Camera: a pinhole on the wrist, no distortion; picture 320 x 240 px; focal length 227.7 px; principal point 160.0 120.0 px. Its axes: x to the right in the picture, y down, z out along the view. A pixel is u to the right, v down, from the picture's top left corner.
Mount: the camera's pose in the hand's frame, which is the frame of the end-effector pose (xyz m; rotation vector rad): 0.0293 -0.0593 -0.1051 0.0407 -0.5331 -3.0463
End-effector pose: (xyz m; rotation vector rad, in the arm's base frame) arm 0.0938 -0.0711 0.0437 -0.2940 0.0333 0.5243
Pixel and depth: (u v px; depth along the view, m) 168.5 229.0 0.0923
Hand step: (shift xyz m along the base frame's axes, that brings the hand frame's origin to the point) 0.0562 -0.0464 0.0129
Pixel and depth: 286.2 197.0 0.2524
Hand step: -0.0762 -0.0617 0.1807
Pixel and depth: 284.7 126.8 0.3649
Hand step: -0.1899 0.0148 0.2358
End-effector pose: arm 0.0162 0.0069 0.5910 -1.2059 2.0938 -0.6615
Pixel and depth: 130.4 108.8 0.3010
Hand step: 0.0705 -0.0434 -0.1732
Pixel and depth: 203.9 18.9 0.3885
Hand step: 0.0399 0.1412 -0.2758
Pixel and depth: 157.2 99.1 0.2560
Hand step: 0.0557 -0.0117 -0.1266
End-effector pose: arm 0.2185 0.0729 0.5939 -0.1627 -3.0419 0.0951
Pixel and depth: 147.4 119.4 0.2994
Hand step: -0.0477 0.0372 -0.1750
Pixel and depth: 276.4 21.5 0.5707
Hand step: 0.2924 0.2964 -0.3902
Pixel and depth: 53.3 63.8 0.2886
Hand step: -0.1522 0.1199 -0.1374
